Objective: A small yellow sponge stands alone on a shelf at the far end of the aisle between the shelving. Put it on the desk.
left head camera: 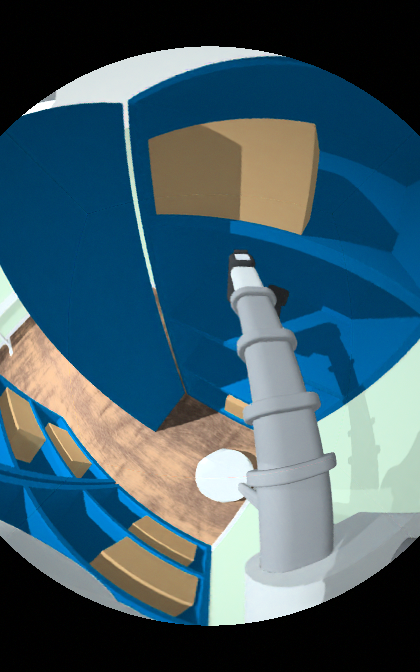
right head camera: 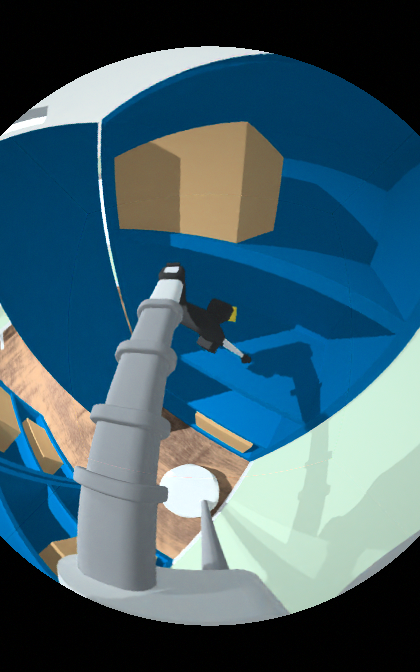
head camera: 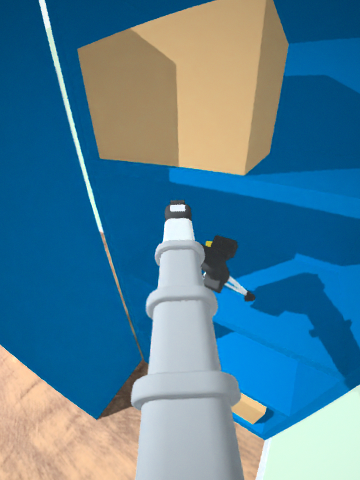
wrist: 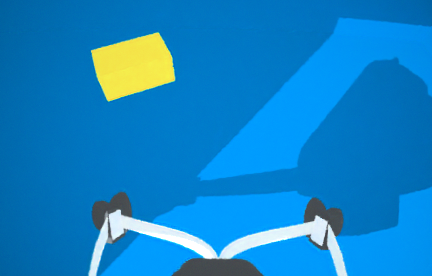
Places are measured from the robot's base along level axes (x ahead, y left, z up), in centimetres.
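Pixels of known places: gripper, fingertip midpoint: [head camera: 225, 288] [wrist: 217, 212].
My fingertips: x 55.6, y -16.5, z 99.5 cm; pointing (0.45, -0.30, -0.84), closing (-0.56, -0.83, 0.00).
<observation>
Ahead of a thing's pixels: the offset from my fingertips to its top centre. Level surfaces: height alone.
The small yellow sponge {dx +24.6, dy -1.4, dz +1.3 cm} [wrist: 134, 67] lies on the blue shelf {dz -3.2 cm} [wrist: 240, 90], in the upper left of the wrist view. In the head camera view a sliver of the sponge [head camera: 208, 244] shows between arm and wrist, and in the right head camera view part of the sponge [right head camera: 233, 314] shows beside the black wrist. My gripper [wrist: 217, 212] is open, its two fingertips wide apart with nothing between them. In the wrist view the sponge is beyond the fingertips, ahead and to the left. In the left head camera view the arm hides the fingers and the sponge. The desk cannot be made out.
A large cardboard box {dx +16.0, dy +13.4, dz +69.5 cm} [head camera: 215, 90] [left head camera: 280, 175] [right head camera: 210, 190] stands on the shelf above the arm. A tall blue panel [head camera: 45, 210] [left head camera: 65, 240] stands at the left. More shelving with boxes [left head camera: 165, 540] is at the lower left. A round white disc [left head camera: 224, 475] [right head camera: 190, 490] is near the floor.
</observation>
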